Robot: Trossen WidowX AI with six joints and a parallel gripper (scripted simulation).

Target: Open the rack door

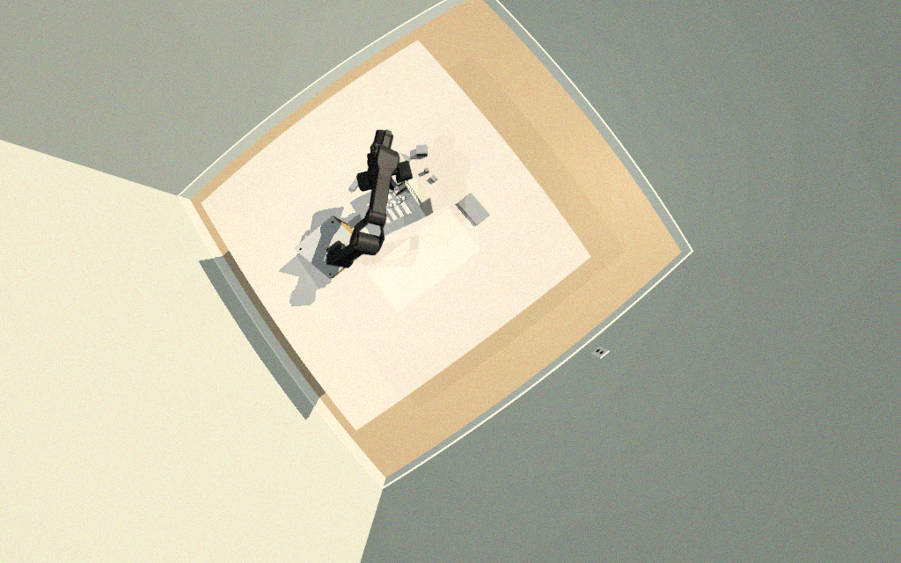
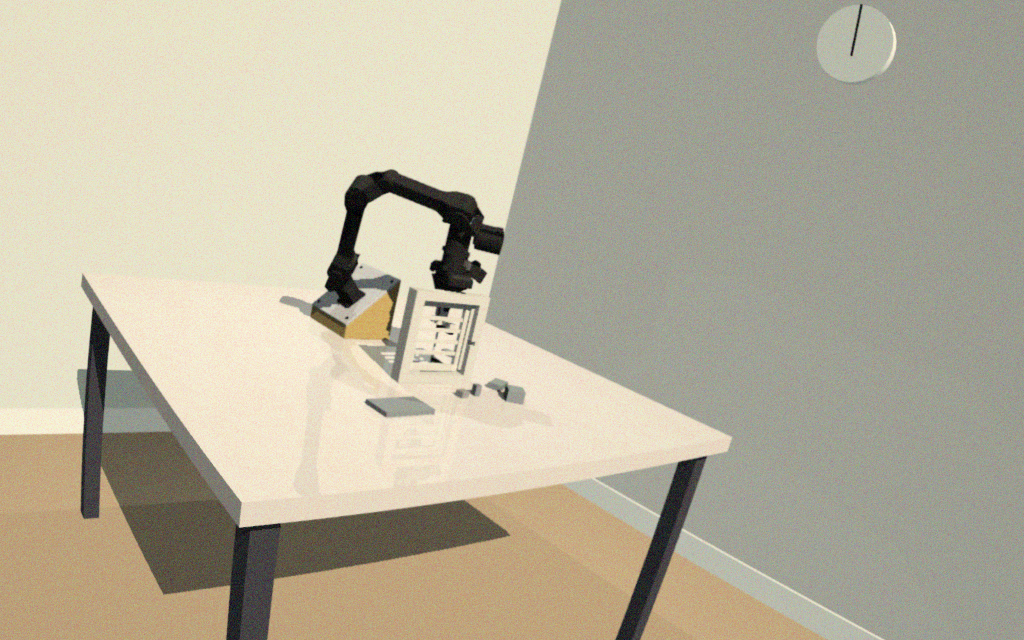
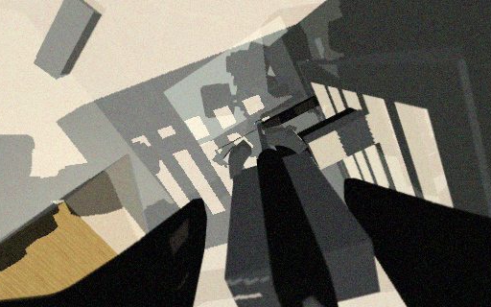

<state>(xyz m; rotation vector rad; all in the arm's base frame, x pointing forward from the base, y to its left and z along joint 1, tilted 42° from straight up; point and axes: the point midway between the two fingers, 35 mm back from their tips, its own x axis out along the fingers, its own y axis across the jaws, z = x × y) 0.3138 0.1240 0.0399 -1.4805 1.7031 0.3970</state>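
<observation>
My gripper tip is 10 mm to the left of the door handle and 30 mm above it. The rest, counted from my gripper tip: flat grey plate 230 mm ahead, 240 mm to the right, 150 mm below.
</observation>
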